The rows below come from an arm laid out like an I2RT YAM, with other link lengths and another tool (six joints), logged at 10 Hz.
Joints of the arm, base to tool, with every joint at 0 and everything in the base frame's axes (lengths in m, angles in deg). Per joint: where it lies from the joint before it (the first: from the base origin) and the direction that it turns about. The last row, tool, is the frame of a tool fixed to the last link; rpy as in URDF.
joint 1: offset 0 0 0.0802 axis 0 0 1
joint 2: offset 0.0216 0.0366 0.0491 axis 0 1 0
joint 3: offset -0.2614 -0.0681 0 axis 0 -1 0
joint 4: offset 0.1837 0.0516 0.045 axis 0 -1 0
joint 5: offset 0.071 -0.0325 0.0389 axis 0 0 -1
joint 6: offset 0.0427 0 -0.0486 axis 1 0 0
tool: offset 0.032 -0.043 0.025 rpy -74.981 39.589 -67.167
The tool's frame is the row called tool.
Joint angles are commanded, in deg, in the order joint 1, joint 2, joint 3, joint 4, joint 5, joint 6. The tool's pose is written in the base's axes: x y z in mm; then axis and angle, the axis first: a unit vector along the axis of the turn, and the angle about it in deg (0 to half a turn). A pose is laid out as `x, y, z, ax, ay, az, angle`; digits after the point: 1 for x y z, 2 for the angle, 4 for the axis.
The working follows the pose.
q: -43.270 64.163 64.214 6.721 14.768 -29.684
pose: 124.5, -193.6, 459.0, -0.2238, 0.6570, -0.7199, 134.51
Where each joint sits with the arm in this pose, in the base's axes (m; each line is computed from the numbers above, not from the rounded line before):
joint 1: 0.0000 0.0000 0.0802
joint 2: 0.0408 0.0118 0.1293
joint 3: -0.0888 0.0403 0.3646
joint 4: 0.0803 -0.0480 0.4097
joint 5: 0.1060 -0.1168 0.4567
joint 6: 0.1326 -0.1568 0.4133
the tool: 0.1245 -0.1936 0.4590

